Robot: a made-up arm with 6 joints. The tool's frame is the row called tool.
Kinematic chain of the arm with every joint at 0, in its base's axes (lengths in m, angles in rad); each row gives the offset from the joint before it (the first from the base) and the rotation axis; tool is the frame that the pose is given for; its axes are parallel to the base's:
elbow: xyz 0 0 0.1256 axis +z
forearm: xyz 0 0.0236 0 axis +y
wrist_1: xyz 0 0 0.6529 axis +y
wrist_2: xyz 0 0 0.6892 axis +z
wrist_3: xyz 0 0 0 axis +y
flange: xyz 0 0 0.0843 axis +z
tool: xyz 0 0 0
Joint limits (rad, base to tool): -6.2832..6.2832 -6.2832..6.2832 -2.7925..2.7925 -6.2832..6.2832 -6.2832..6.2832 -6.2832..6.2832
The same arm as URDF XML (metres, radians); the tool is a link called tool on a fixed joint. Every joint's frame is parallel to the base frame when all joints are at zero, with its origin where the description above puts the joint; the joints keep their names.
<robot name="arm">
  <joint name="tool_joint" type="fixed">
    <parent link="link6"/>
    <child link="tool"/>
    <origin xyz="0 0 0"/>
  </joint>
  <joint name="flange" type="revolute">
    <parent link="link5"/>
    <child link="link6"/>
    <origin xyz="0 0 0.0843"/>
    <axis xyz="0 0 1"/>
    <limit lower="-6.2832" upper="6.2832"/>
  </joint>
  <joint name="wrist_3" type="revolute">
    <parent link="link4"/>
    <child link="link5"/>
    <origin xyz="0 0 0"/>
    <axis xyz="0 1 0"/>
    <limit lower="-6.2832" upper="6.2832"/>
  </joint>
  <joint name="wrist_2" type="revolute">
    <parent link="link3"/>
    <child link="link4"/>
    <origin xyz="0 0 0.6892"/>
    <axis xyz="0 0 1"/>
    <limit lower="-6.2832" upper="6.2832"/>
  </joint>
  <joint name="wrist_1" type="revolute">
    <parent link="link2"/>
    <child link="link3"/>
    <origin xyz="0 0 0.6529"/>
    <axis xyz="0 1 0"/>
    <limit lower="-2.7925" upper="2.7925"/>
  </joint>
  <joint name="forearm" type="revolute">
    <parent link="link1"/>
    <child link="link2"/>
    <origin xyz="0 0.0236 0"/>
    <axis xyz="0 1 0"/>
    <limit lower="-6.2832" upper="6.2832"/>
  </joint>
  <joint name="elbow" type="revolute">
    <parent link="base_link"/>
    <child link="link1"/>
    <origin xyz="0 0 0.1256"/>
    <axis xyz="0 0 1"/>
    <limit lower="-6.2832" upper="6.2832"/>
  </joint>
  <link name="base_link"/>
  <link name="link1"/>
  <link name="link2"/>
  <link name="link3"/>
  <link name="link4"/>
  <link name="link5"/>
  <link name="link6"/>
  <link name="tool"/>
</robot>

